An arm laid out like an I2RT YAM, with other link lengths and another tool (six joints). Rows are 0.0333 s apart.
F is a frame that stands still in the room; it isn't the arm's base.
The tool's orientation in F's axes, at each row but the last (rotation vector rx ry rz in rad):
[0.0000 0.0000 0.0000]
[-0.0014 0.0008 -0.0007]
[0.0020 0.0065 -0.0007]
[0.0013 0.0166 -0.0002]
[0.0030 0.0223 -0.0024]
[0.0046 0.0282 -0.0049]
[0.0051 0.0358 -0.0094]
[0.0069 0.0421 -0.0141]
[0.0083 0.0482 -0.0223]
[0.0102 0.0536 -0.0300]
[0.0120 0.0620 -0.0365]
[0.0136 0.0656 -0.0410]
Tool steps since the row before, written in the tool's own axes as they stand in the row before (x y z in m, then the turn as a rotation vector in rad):
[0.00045 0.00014 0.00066 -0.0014 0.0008 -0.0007]
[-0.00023 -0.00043 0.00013 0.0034 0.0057 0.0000]
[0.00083 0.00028 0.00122 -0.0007 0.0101 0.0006]
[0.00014 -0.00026 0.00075 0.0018 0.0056 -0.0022]
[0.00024 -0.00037 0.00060 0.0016 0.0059 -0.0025]
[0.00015 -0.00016 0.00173 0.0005 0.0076 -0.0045]
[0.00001 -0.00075 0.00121 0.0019 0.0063 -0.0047]
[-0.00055 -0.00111 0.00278 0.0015 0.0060 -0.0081]
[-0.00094 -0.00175 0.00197 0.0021 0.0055 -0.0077]
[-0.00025 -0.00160 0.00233 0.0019 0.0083 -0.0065]
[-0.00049 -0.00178 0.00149 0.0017 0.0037 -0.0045]
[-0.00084 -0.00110 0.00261 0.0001 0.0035 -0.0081]
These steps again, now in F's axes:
[0.00045 0.00014 0.00066 -0.0014 0.0008 -0.0007]
[-0.00023 -0.00043 0.00013 0.0034 0.0057 0.0000]
[0.00084 0.00028 0.00122 -0.0007 0.0101 0.0006]
[0.00015 -0.00026 0.00075 0.0018 0.0056 -0.0022]
[0.00025 -0.00037 0.00059 0.0016 0.0059 -0.0025]
[0.00020 -0.00017 0.00172 0.0004 0.0076 -0.0045]
[0.00005 -0.00076 0.00121 0.0018 0.0063 -0.0047]
[-0.00045 -0.00112 0.00279 0.0012 0.0060 -0.0081]
[-0.00088 -0.00175 0.00200 0.0019 0.0055 -0.0077]
[-0.00017 -0.00162 0.00232 0.0018 0.0083 -0.0065]
[-0.00046 -0.00178 0.00150 0.0016 0.0037 -0.0046]
[-0.00071 -0.00110 0.00265 -0.0003 0.0036 -0.0080]

